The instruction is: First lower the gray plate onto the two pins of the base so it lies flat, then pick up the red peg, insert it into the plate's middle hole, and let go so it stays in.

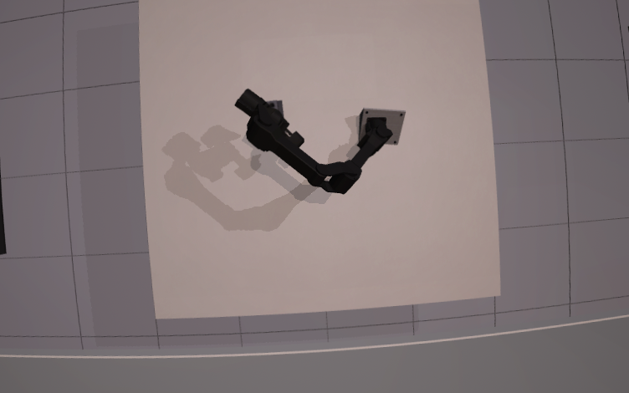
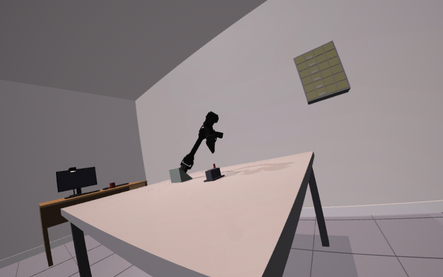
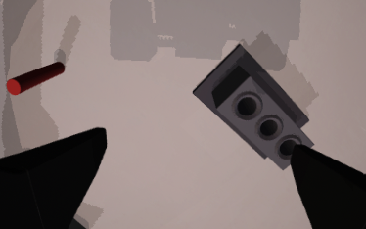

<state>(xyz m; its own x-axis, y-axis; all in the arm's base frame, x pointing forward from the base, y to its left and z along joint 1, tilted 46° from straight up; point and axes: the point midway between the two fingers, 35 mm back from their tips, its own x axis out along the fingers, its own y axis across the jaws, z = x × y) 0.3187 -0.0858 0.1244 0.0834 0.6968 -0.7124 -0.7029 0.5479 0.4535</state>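
The red peg lies 11 cm behind my gripper tip, 11 cm to the left of it and 11 cm below it. Also, from my gripper tip: gray plate (3 cm ahead, 7 cm to the right, 11 cm below); then dark flat base (3 cm ahead, 7 cm to the right, 15 cm below).
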